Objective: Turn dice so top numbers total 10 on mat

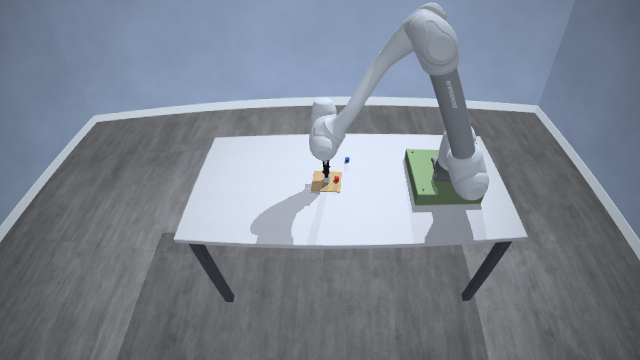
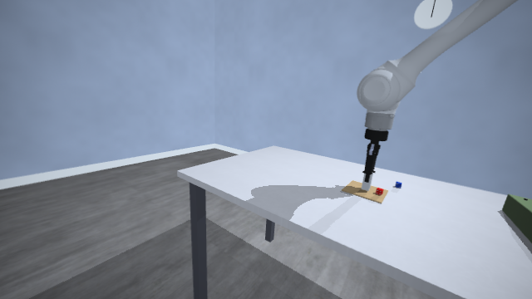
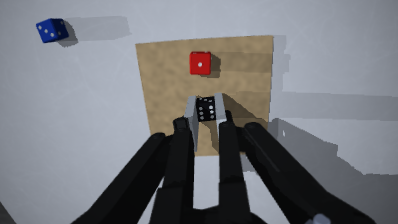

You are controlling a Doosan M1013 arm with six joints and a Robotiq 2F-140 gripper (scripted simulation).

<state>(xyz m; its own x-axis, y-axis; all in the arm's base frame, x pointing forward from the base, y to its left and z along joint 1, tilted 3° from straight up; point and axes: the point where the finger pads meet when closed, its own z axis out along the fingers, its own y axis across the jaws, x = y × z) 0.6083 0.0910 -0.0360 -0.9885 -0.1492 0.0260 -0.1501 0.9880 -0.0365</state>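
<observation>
Now: the black die 20 mm below my hand. The rest, counted from my hand: blue die 160 mm to the right, 80 mm behind, 30 mm below; then tan mat 40 mm below; then red die 50 mm behind, 30 mm below, 10 mm to the right.
</observation>
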